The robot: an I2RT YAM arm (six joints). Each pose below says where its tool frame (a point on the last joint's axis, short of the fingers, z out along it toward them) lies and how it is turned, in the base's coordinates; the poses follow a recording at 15 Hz.
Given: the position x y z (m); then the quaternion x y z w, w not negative.
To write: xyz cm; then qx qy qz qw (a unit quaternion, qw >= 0). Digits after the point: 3 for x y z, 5 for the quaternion.
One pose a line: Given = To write
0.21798 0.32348 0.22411 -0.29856 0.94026 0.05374 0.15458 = 21.798 32.348 22.411 -0.29856 0.94026 0.05374 0.15458
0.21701 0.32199 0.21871 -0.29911 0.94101 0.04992 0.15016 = 21.701 32.199 21.871 -0.29911 0.94101 0.04992 0.15016
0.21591 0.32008 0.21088 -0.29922 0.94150 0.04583 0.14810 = 21.591 32.008 21.088 -0.29922 0.94150 0.04583 0.14810
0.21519 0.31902 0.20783 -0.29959 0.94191 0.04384 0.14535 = 21.519 31.902 20.783 -0.29959 0.94191 0.04384 0.14535
